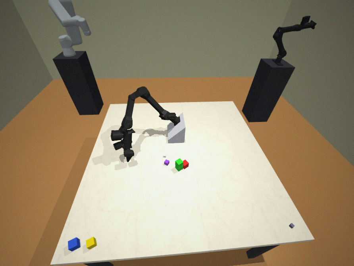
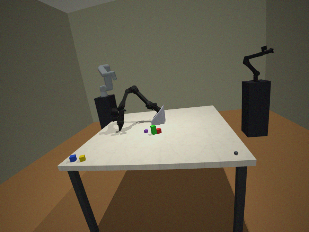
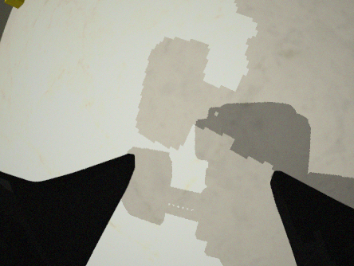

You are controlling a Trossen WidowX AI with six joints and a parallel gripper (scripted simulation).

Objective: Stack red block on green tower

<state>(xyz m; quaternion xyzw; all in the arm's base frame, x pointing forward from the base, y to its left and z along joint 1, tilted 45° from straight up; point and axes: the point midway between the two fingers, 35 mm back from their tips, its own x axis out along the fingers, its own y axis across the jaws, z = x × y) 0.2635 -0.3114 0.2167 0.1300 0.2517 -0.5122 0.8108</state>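
Now: the red block 410 mm to the left of my gripper tip and 80 mm ahead of it. The rest, counted from my gripper tip: white cube: 270 mm to the left, 10 mm below, 10 mm behind; then yellow block: 510 mm ahead, 100 mm to the right; then purple cube: 280 mm to the left, 50 mm ahead.
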